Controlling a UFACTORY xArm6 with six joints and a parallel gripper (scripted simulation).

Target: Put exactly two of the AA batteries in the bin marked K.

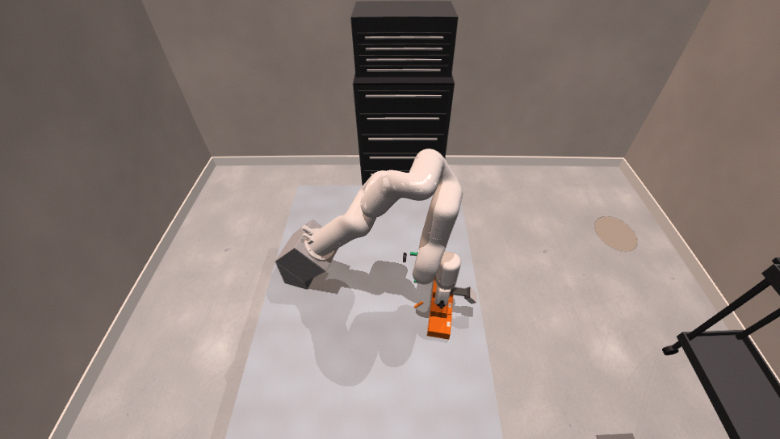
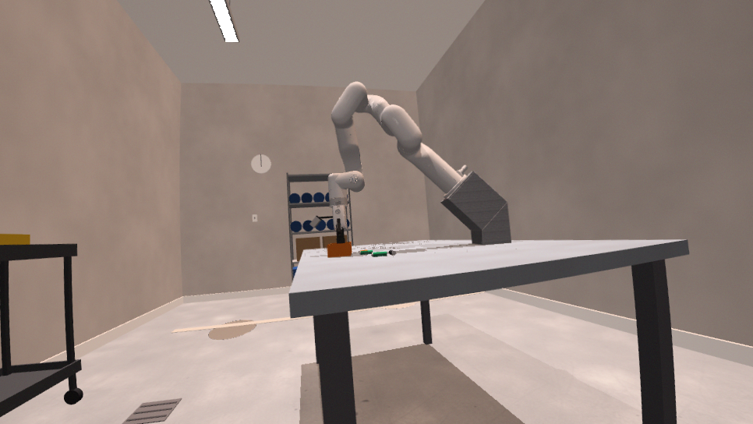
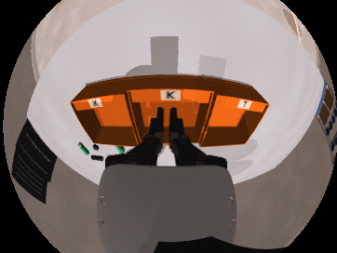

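My gripper is now 20 mm above the orange bin row. Round my hand: dark AA battery (230 mm to the left, 170 mm behind, 40 mm below); small orange piece (90 mm behind, 40 mm below).
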